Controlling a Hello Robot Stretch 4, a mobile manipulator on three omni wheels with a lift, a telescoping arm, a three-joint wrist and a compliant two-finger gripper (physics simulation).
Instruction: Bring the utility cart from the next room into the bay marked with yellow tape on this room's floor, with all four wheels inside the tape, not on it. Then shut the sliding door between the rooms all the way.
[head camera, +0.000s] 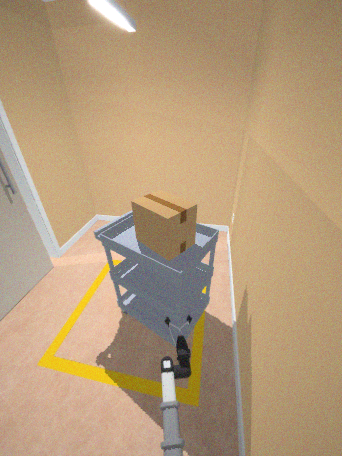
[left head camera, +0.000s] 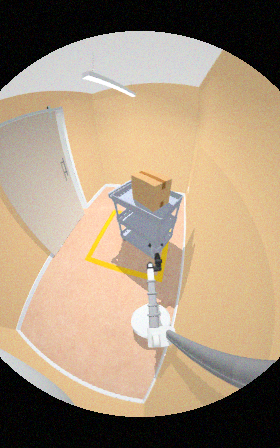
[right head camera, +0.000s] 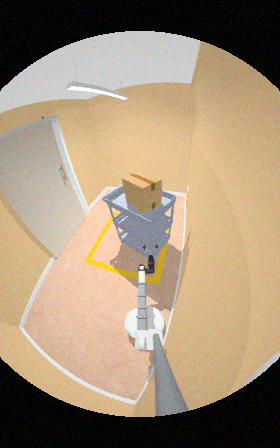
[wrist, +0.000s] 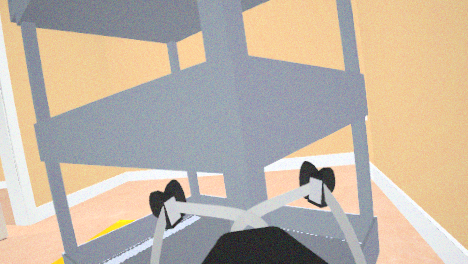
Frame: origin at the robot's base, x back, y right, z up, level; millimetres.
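Seen in the pictures: gripper, fingertip midpoint: (wrist: 241, 185).
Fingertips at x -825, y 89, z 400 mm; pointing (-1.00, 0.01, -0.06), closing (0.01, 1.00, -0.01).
A point is followed by its place in that frame.
The grey three-shelf utility cart (head camera: 157, 289) {x -1013, y -30, z 445 mm} (left head camera: 142, 232) {x -895, y -49, z 508 mm} (right head camera: 141, 230) {x -1001, y 3, z 445 mm} (wrist: 150, 120) {x -839, y 7, z 476 mm} stands askew over the far right part of the yellow tape bay (head camera: 78, 315) {x -1201, y -745, z -27 mm} (left head camera: 103, 235) {x -1280, y -720, z -31 mm} (right head camera: 120, 269) {x -709, y -326, z -24 mm}, one corner post facing me. Its right lower corner appears over the right tape line. The back line and most wheels are hidden. My gripper (head camera: 178, 320) {x -825, y 89, z 399 mm} (left head camera: 155, 245) {x -825, y 89, z 399 mm} (right head camera: 150, 247) {x -825, y 89, z 399 mm} (wrist: 241, 185) {x -825, y 89, z 399 mm} is open, low at the near corner post; in the wrist view its fingertips spread on either side of the post. The sliding door (head camera: 20, 250) {x -1632, y -1285, z 408 mm} (left head camera: 35, 170) {x -1323, y -1379, z 1257 mm} (right head camera: 35, 185) {x -1276, y -1393, z 1162 mm} fills the visible doorway at left; I cannot tell whether it is fully shut.
A taped cardboard box (head camera: 160, 230) {x -980, y 14, z 949 mm} (left head camera: 150, 192) {x -964, y 26, z 962 mm} (right head camera: 141, 195) {x -945, y 41, z 964 mm} sits on the cart's top shelf. The right wall (head camera: 295, 300) {x -451, y 414, z 998 mm} (left head camera: 230, 240) {x -350, y 383, z 1093 mm} (right head camera: 220, 250) {x -292, y 366, z 1129 mm} runs close beside the cart and my arm. The back wall (head camera: 155, 125) {x -2627, y 54, z 1320 mm} stands behind the cart.
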